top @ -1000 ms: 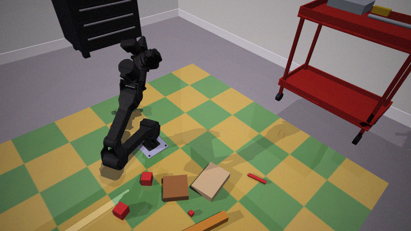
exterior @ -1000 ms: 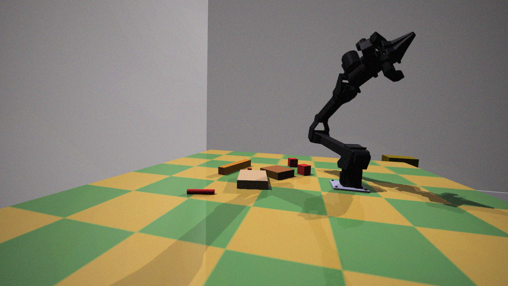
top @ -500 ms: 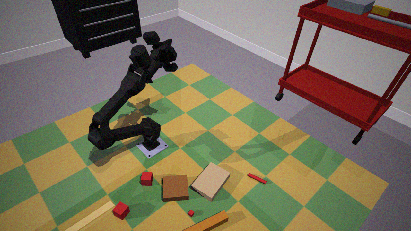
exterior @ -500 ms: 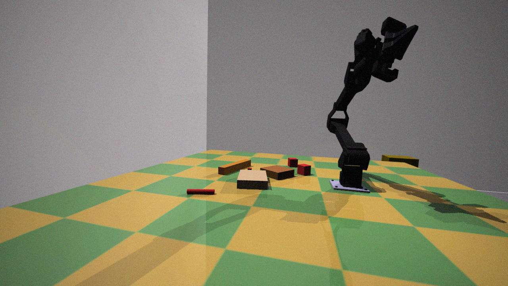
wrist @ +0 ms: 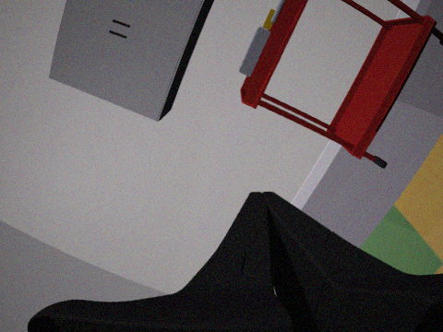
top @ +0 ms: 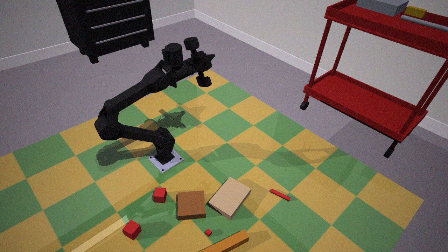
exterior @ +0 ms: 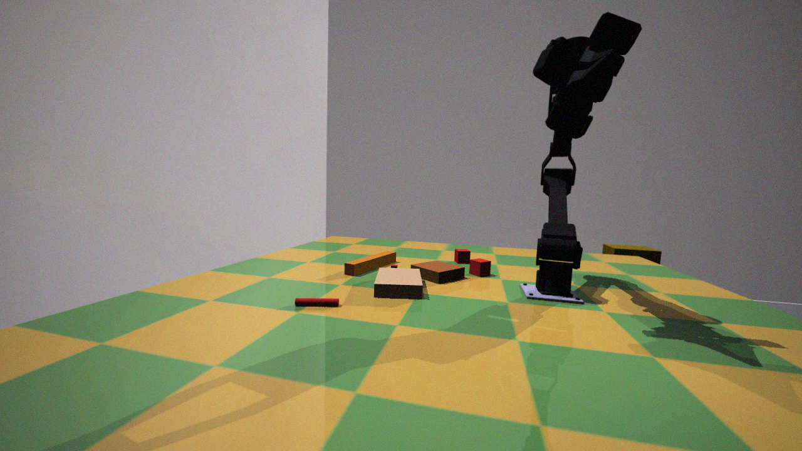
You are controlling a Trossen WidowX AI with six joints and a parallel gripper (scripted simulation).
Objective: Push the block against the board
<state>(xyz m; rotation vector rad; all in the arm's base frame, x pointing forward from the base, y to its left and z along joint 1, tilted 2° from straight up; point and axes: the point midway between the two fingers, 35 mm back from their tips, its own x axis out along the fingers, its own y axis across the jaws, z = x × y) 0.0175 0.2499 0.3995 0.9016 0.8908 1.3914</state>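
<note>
My gripper tip is 45 cm short of the orange bar, 40 cm above it and 38 cm to the left of it. Round my gripper tip: brown square block: 40 cm below, 34 cm to the right, 25 cm ahead; then tan board: 40 cm below, 33 cm ahead, 21 cm to the right; then red rod: 45 cm ahead, 41 cm below, 5 cm to the right.
</note>
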